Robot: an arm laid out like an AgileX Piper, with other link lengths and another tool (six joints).
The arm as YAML. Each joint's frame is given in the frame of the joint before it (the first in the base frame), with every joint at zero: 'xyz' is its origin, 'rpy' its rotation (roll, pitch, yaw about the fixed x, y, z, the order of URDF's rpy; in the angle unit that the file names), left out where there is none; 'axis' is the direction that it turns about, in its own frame. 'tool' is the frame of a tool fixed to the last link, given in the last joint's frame.
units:
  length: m
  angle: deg
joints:
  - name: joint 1
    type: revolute
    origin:
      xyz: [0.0, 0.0, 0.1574]
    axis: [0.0, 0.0, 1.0]
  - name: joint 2
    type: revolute
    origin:
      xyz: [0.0, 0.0, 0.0]
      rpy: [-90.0, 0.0, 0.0]
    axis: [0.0, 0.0, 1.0]
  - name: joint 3
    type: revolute
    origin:
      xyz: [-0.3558, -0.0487, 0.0]
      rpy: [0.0, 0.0, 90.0]
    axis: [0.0, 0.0, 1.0]
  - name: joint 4
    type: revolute
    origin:
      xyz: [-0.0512, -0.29, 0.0]
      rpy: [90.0, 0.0, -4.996]
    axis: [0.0, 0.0, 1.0]
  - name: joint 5
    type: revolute
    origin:
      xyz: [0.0, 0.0, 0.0]
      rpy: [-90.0, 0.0, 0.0]
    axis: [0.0, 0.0, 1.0]
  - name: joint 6
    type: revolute
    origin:
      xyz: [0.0, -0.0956, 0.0]
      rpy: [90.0, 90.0, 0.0]
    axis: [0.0, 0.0, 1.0]
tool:
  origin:
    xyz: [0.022, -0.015, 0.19]
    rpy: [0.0, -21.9, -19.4]
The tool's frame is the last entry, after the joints.
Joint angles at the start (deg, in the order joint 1, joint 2, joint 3, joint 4, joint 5, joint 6):
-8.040 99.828 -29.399 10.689 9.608 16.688
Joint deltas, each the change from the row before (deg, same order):
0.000 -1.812 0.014 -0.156 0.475 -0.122
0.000 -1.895 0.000 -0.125 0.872 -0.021
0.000 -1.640 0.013 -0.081 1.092 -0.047
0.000 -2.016 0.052 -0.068 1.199 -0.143
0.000 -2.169 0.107 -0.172 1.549 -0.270
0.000 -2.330 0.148 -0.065 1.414 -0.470
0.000 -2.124 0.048 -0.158 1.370 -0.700
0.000 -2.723 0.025 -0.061 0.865 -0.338
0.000 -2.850 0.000 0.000 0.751 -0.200
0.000 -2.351 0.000 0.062 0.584 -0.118
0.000 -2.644 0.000 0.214 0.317 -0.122
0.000 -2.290 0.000 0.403 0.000 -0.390
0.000 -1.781 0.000 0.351 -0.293 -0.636
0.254 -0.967 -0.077 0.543 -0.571 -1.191
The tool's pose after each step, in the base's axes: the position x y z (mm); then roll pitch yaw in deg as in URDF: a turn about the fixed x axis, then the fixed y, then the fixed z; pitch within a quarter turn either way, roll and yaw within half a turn. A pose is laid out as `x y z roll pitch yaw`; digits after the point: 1 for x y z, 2 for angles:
329.8 -64.0 -22.1 -162.25 24.85 -98.22
331.6 -63.6 -12.3 -161.10 24.92 -97.54
331.4 -62.6 -4.4 -160.49 25.04 -97.07
331.1 -61.6 5.2 -159.61 25.12 -96.39
329.0 -60.1 14.8 -159.01 25.15 -95.58
327.2 -58.7 25.2 -158.11 25.11 -94.57
325.7 -57.5 34.9 -157.28 24.91 -93.29
327.3 -57.1 48.9 -155.25 24.68 -91.99
329.1 -56.7 63.9 -152.93 24.45 -90.75
330.3 -56.3 76.4 -150.98 24.27 -89.82
332.4 -56.0 91.1 -148.42 24.05 -88.77
335.0 -55.7 104.7 -145.91 23.77 -87.67
337.8 -55.7 116.2 -143.67 23.28 -86.50
341.9 -54.3 124.4 -141.95 22.63 -85.00

